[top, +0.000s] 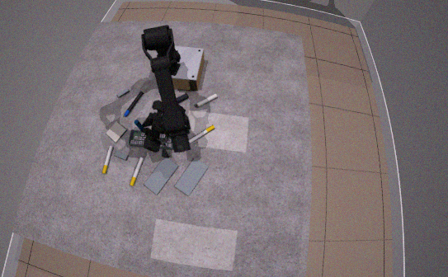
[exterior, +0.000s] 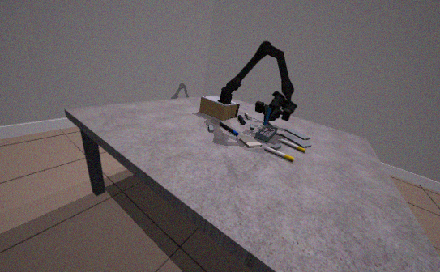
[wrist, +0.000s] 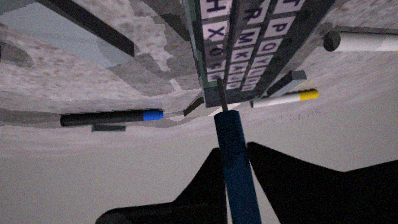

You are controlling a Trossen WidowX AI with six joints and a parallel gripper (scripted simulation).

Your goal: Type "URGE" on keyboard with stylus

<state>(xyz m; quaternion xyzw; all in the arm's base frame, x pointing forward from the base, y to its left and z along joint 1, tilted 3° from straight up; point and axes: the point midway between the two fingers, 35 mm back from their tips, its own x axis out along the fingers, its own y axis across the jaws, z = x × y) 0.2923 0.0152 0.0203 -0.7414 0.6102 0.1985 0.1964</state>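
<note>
The grey block lies 12 cm ahead of my gripper tip, 8 cm to the right of it and 7 cm below it. Also, from my gripper tip: pale pad 15 cm to the right, 8 cm below, 2 cm ahead; then blue stylus 1 cm below.
</note>
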